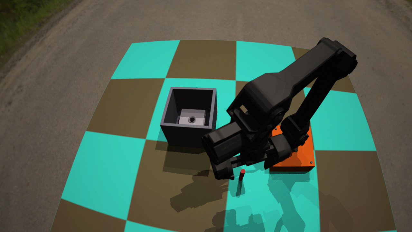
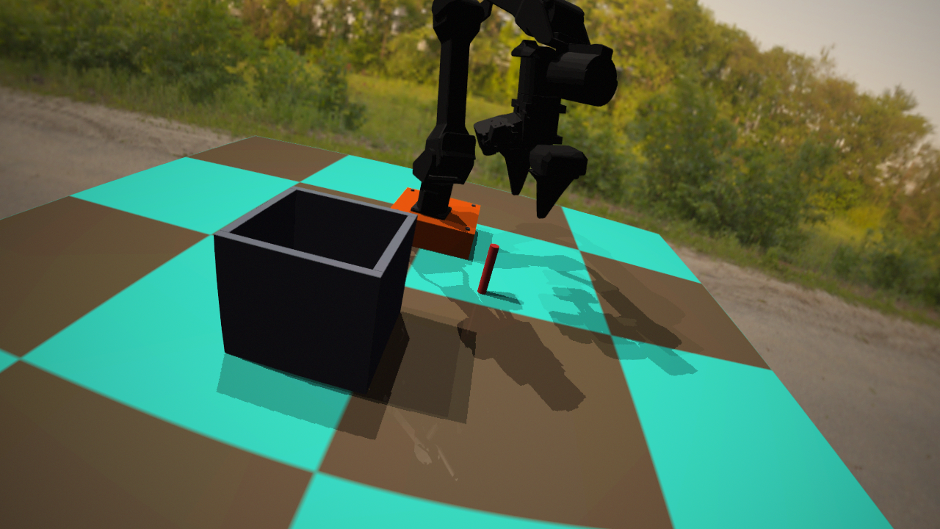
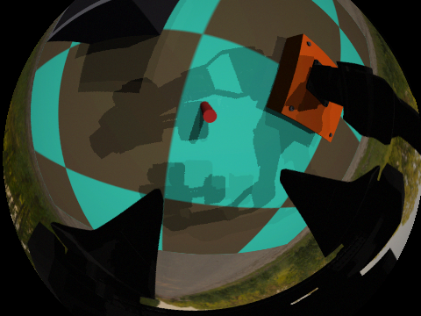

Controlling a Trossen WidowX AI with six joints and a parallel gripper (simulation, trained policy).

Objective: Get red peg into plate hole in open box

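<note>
Right now my gripper tip is 11 cm above the red peg, 3 cm to the left of it and 1 cm short of it. Also, from my gripper tip: grey plate: 21 cm ahead, 20 cm to the right, 10 cm below.
</note>
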